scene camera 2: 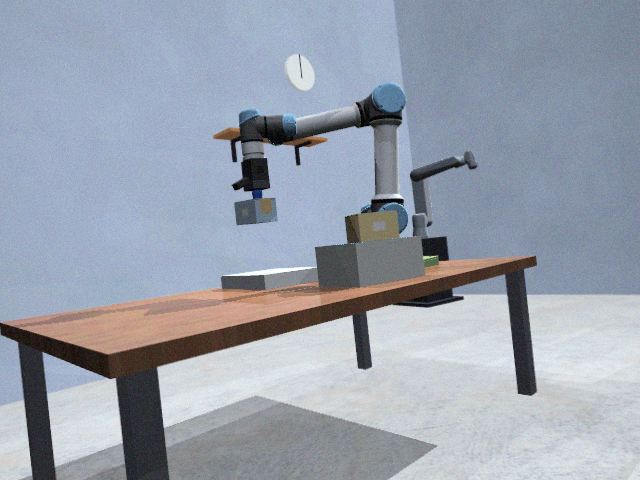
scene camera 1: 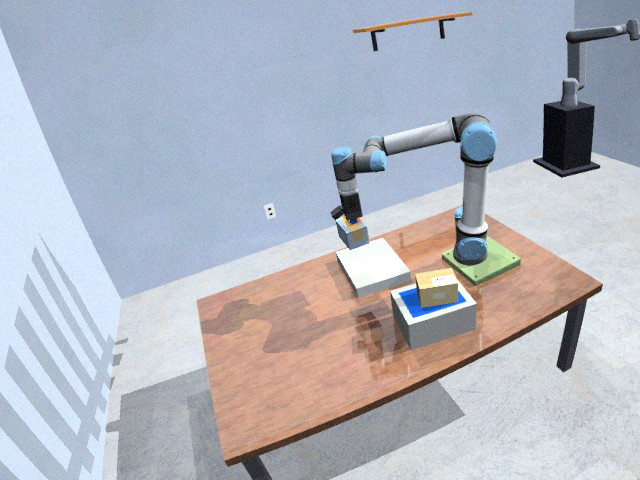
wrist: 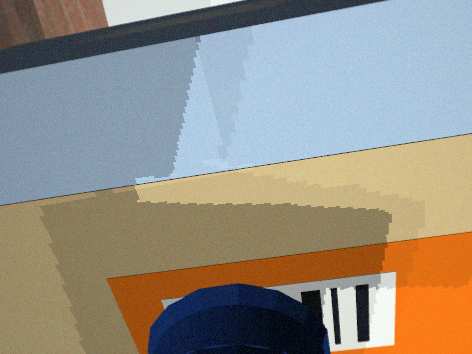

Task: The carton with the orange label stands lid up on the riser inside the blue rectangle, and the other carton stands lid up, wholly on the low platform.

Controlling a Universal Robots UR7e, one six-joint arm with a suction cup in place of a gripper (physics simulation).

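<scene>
The carton with the orange label (scene camera 1: 352, 235) (scene camera 2: 255, 211) (wrist: 300, 110) is blue-grey and tan, its label facing up. It hangs level from my suction gripper (scene camera 1: 353, 220) (scene camera 2: 257, 198) (wrist: 238, 320), whose blue cup sits on the labelled top face. The carton is in the air, high above the low white platform (scene camera 1: 369, 266) (scene camera 2: 242, 282) and near its back left in scene camera 1. The other carton (scene camera 1: 437, 289) (scene camera 2: 373, 226), tan with a white label on top, stands on the grey riser (scene camera 1: 444, 325) (scene camera 2: 387, 263), over part of the blue rectangle (scene camera 1: 410, 301).
The wooden table (scene camera 1: 289, 382) (scene camera 2: 206, 320) carries the riser and platform. The green base plate (scene camera 1: 480, 271) (scene camera 2: 430, 260) of the arm is behind the riser. A wall shelf (scene camera 1: 413, 22) (scene camera 2: 224, 133) hangs at the back. A second arm on a black pedestal (scene camera 1: 567, 136) stands off the table.
</scene>
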